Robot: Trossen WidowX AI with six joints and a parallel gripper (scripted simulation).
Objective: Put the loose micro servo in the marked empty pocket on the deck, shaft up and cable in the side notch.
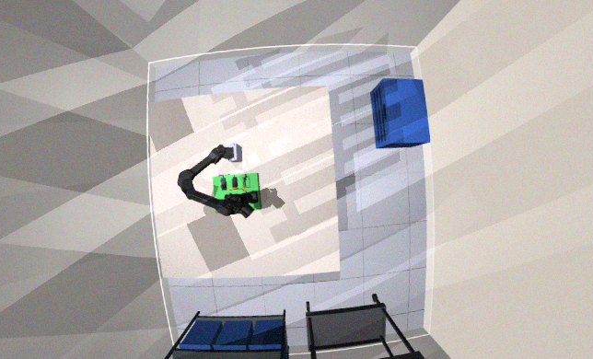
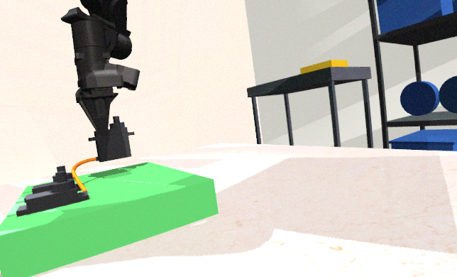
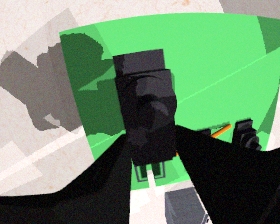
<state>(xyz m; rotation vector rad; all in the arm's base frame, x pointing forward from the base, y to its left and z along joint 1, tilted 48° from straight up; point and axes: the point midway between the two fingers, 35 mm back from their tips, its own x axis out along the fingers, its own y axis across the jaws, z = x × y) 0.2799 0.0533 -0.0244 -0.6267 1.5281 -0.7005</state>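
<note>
My gripper tip is 20 mm short of the green deck, 70 mm to the left of it and 100 mm above it.
</note>
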